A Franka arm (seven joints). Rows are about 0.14 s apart.
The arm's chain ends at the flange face. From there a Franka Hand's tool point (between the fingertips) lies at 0.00 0.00 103.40 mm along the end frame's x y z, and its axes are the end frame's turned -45 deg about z.
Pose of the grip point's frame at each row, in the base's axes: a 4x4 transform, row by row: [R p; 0 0 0 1], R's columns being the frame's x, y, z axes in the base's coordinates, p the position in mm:
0.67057 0.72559 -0.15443 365.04; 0.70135 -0.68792 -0.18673 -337.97; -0.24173 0.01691 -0.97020 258.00; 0 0 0 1
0.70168 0.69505 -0.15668 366.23; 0.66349 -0.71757 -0.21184 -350.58; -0.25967 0.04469 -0.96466 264.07; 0 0 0 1
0.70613 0.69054 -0.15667 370.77; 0.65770 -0.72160 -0.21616 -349.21; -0.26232 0.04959 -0.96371 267.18; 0 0 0 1
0.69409 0.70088 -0.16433 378.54; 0.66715 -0.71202 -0.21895 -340.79; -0.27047 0.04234 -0.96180 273.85; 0 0 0 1
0.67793 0.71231 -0.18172 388.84; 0.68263 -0.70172 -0.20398 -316.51; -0.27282 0.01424 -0.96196 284.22; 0 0 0 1
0.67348 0.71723 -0.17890 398.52; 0.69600 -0.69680 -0.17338 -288.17; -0.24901 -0.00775 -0.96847 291.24; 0 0 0 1
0.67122 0.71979 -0.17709 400.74; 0.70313 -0.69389 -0.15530 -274.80; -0.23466 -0.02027 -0.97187 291.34; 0 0 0 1
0.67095 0.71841 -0.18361 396.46; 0.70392 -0.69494 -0.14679 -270.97; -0.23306 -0.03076 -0.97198 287.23; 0 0 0 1
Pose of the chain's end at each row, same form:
0.98723 0.03891 -0.15443 381.01; 0.00950 -0.98236 -0.18673 -318.66; -0.15897 0.18289 -0.97020 358.32; 0 0 0 1
0.98764 -0.00469 -0.15668 382.43; -0.03824 -0.97656 -0.21184 -328.68; -0.15201 0.21522 -0.96466 363.82; 0 0 0 1
0.98759 -0.01102 -0.15667 386.97; -0.04518 -0.97531 -0.21616 -326.86; -0.15042 0.22055 -0.96371 366.83; 0 0 0 1
0.98639 0.00480 -0.16433 395.53; -0.03173 -0.97522 -0.21895 -318.15; -0.16131 0.22119 -0.96180 373.30; 0 0 0 1
0.98305 0.02431 -0.18172 407.63; -0.01350 -0.97888 -0.20398 -295.42; -0.18284 0.20298 -0.96196 383.69; 0 0 0 1
0.98338 0.03094 -0.17890 417.02; -0.00057 -0.98486 -0.17338 -270.24; -0.18156 0.17060 -0.96847 391.38; 0 0 0 1
0.98359 0.03434 -0.17709 419.05; 0.00653 -0.98784 -0.15530 -258.74; -0.18026 0.15160 -0.97187 391.83; 0 0 0 1
0.98243 0.03356 -0.18361 415.45; 0.00635 -0.98914 -0.14679 -255.79; -0.18655 0.14305 -0.97198 387.73; 0 0 0 1

